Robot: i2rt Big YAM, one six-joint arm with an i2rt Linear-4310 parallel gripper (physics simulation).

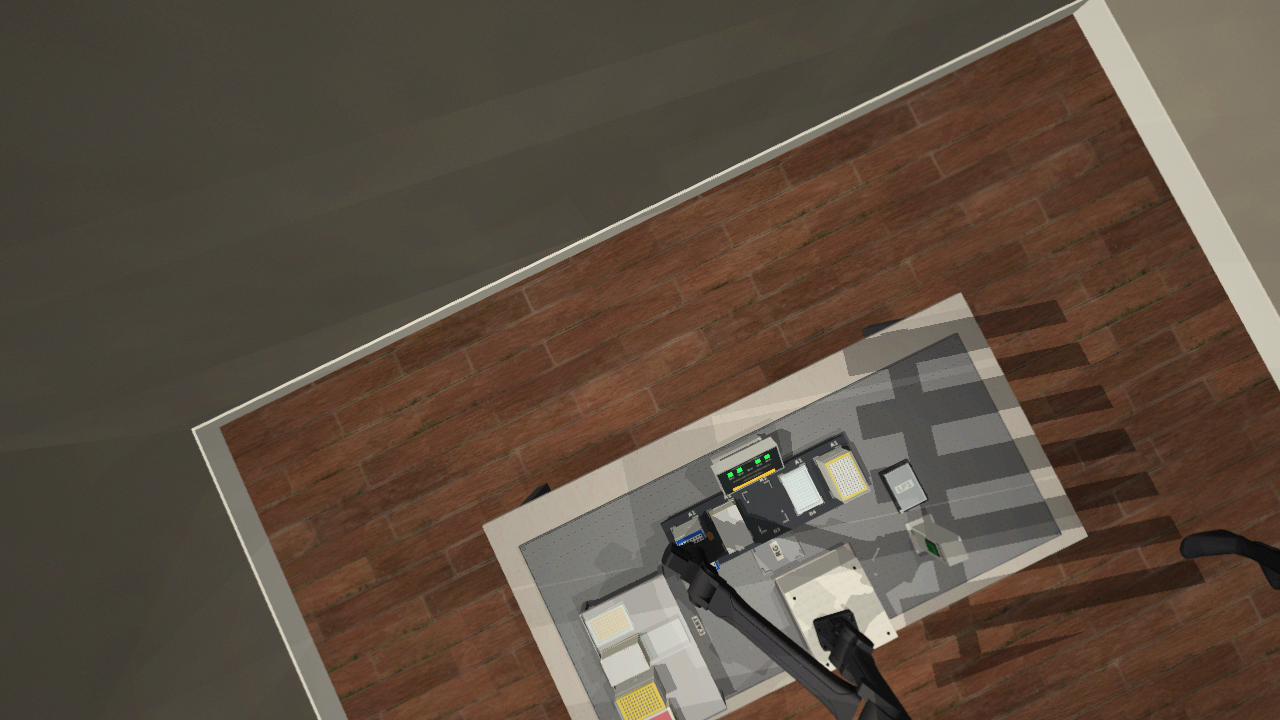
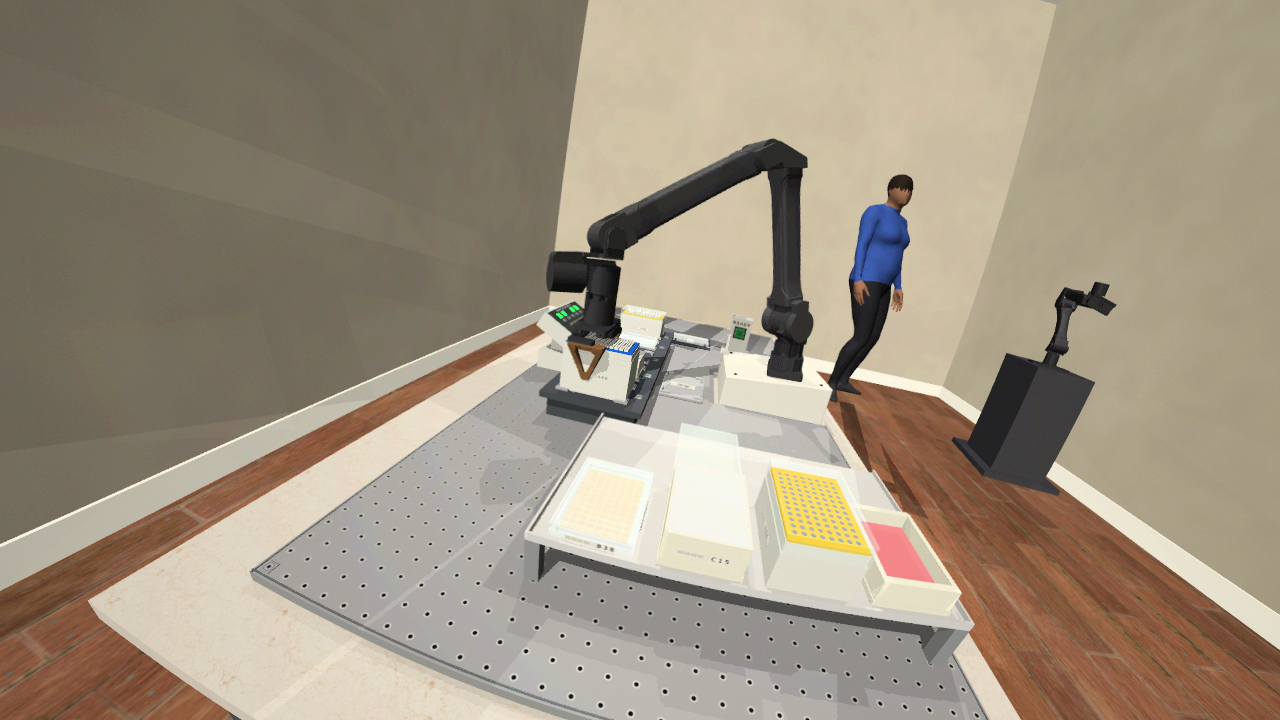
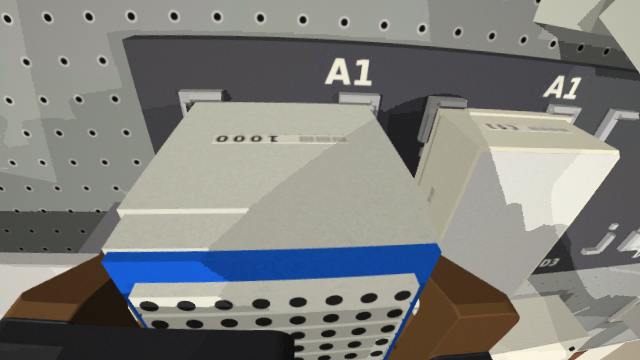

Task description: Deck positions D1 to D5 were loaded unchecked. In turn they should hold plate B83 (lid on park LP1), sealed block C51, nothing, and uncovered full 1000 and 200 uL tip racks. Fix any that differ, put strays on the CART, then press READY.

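Where they show: gripper, fingertip midpoint: (image 2: pixel 592 371); arm's base at its link origin: (image 1: pixel 835 628) (image 2: pixel 783 372).
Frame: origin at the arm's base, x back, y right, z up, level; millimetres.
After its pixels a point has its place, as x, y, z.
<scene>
My gripper (image 3: pixel 272 285) (image 2: pixel 605 351) {-371, -338, 3} points down and is shut on the 1000 tip rack (image 3: pixel 270 175) {-417, -349, 36} (image 2: pixel 614 379) {-310, -372, 13} (image 1: pixel 688 537) {-411, -348, 66}, its brown fingers against both sides below the blue rim. The rack stands upright at D1, at the end of the dark deck (image 3: pixel 250 55) {-437, -365, -28} (image 2: pixel 581 408) {-357, -396, -50}. Block C51 (image 3: pixel 520 200) {-407, -225, 14} (image 1: pixel 731 526) {-385, -214, 14} stands at D2. D3 shows bare. A pale plate (image 1: pixel 801 489) {-420, 28, -14} is at D4, and a yellow-rimmed rack (image 1: pixel 843 474) (image 2: pixel 642 324) at D5. Park LP1 (image 1: pixel 904 486) {-319, 360, -61} shows its label. The green READY button (image 1: pixel 932 546) {-161, 344, 15} (image 2: pixel 739 333) {-149, 344, 1} is on a stand.
The raised tray (image 1: pixel 693 676) {31, -454, -19} near the arm holds plate B38 (image 2: pixel 604 506) {-190, -673, -2}, block C15 (image 2: pixel 707 519) {-86, -669, 23}, a yellow-topped rack (image 2: pixel 819 510) {17, -641, 51}, a bin with a pink floor (image 2: pixel 904 553) {141, -592, -5} and a clear lid (image 2: pixel 707 447) {-114, -498, 6}. A display with green lights (image 1: pixel 749 462) {-565, -115, 56} (image 2: pixel 565 313) {-548, -146, 52} stands behind the deck.
</scene>
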